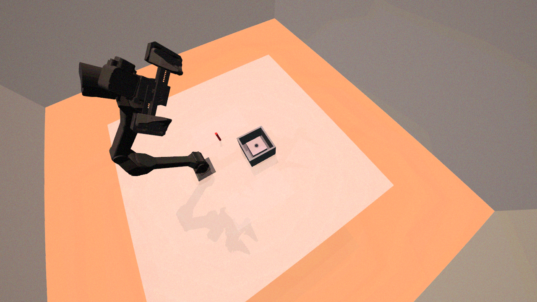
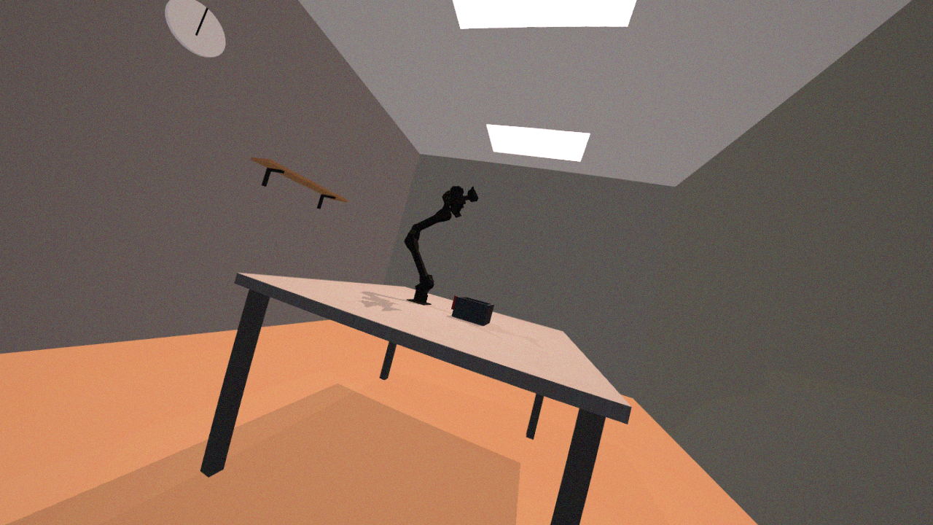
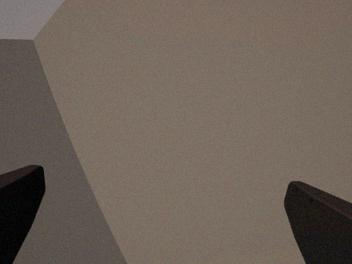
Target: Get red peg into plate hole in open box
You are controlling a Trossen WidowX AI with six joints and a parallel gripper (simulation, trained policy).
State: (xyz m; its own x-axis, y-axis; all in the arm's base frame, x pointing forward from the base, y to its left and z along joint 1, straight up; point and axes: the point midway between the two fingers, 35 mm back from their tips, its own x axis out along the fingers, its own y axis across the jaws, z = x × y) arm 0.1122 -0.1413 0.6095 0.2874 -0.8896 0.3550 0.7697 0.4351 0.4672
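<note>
Now: gripper tip 59 cm above the red peg, 27 cm to the right of it and 6 cm short of it. Round my gripper tip: dark box 60 cm below, 19 cm ahead, 6 cm to the left; pale plate 58 cm below, 19 cm ahead, 6 cm to the left.
</note>
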